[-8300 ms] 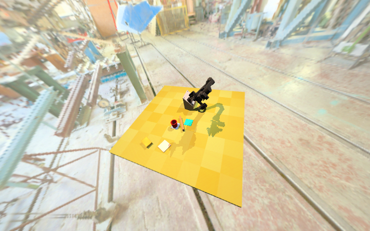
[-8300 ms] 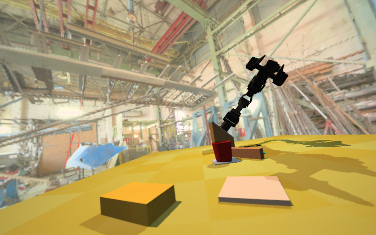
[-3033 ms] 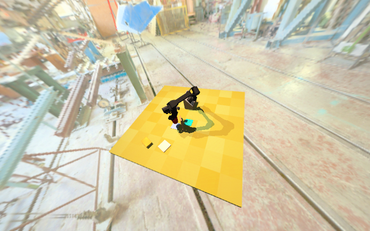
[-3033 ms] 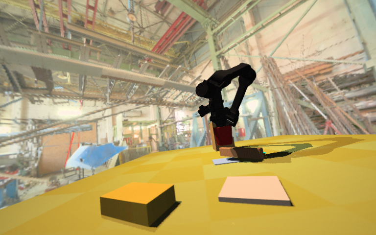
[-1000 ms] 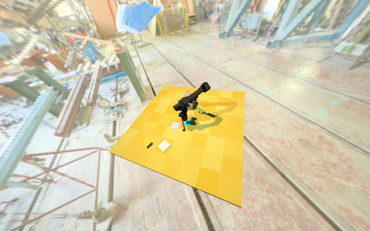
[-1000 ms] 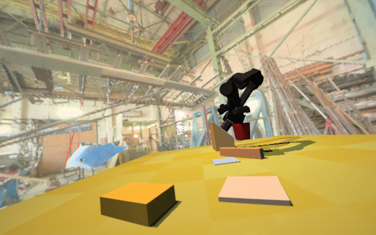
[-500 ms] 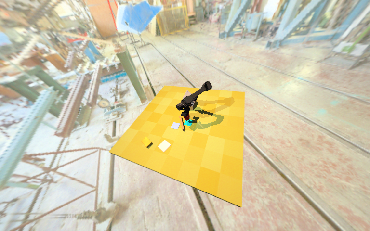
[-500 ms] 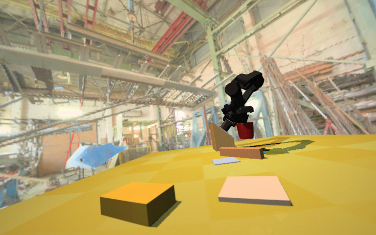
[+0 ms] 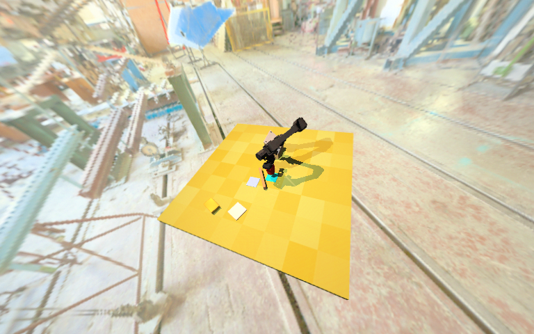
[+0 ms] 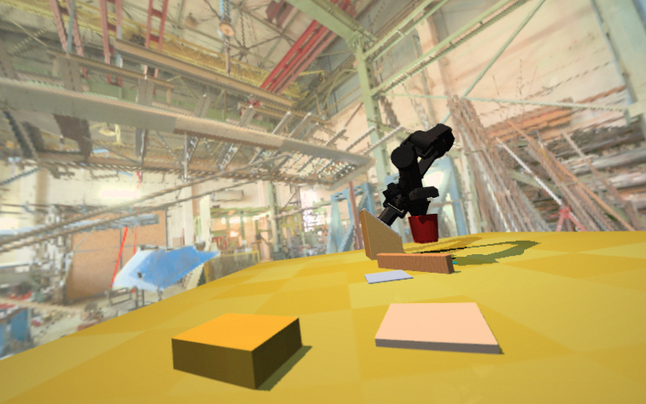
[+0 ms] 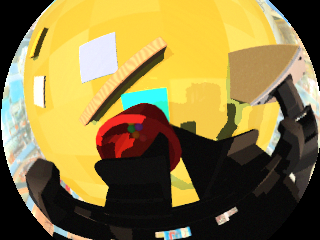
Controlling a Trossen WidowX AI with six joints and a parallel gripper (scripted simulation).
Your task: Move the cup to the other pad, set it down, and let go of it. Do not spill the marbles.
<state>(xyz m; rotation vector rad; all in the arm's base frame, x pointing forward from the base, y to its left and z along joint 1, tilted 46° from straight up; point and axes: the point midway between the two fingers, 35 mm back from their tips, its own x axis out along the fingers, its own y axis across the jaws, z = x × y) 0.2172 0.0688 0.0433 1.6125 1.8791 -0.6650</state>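
Right now the cyan pad is 30 mm ahead of my gripper tip, 10 mm to the left of it and 100 mm below it. Round my gripper tip: red cup: 30 mm ahead; then pale pad: 130 mm ahead, 120 mm to the right, 100 mm below; then wooden bar: 80 mm ahead, 60 mm to the right, 80 mm below.
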